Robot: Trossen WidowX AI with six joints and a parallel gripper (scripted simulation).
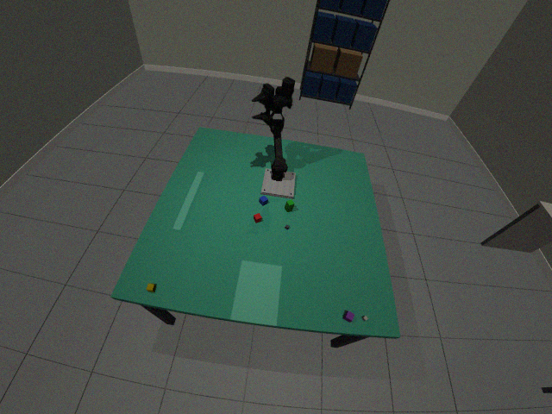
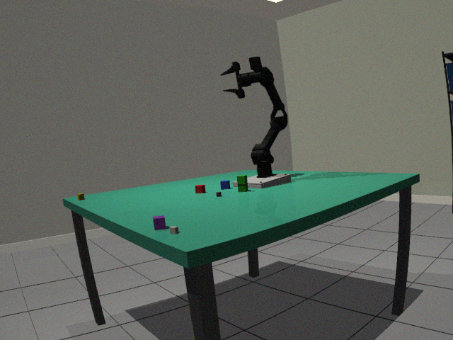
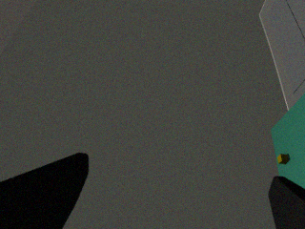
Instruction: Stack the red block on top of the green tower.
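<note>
My gripper tip is 49 cm above the red block, 23 cm short of it and 10 cm to the right of it. Round my gripper tip: yellow block 71 cm ahead, 49 cm below, 28 cm to the right; small dark cube 50 cm below, 27 cm to the left, 25 cm ahead; blue block 49 cm below, 11 cm to the left, 11 cm ahead.
</note>
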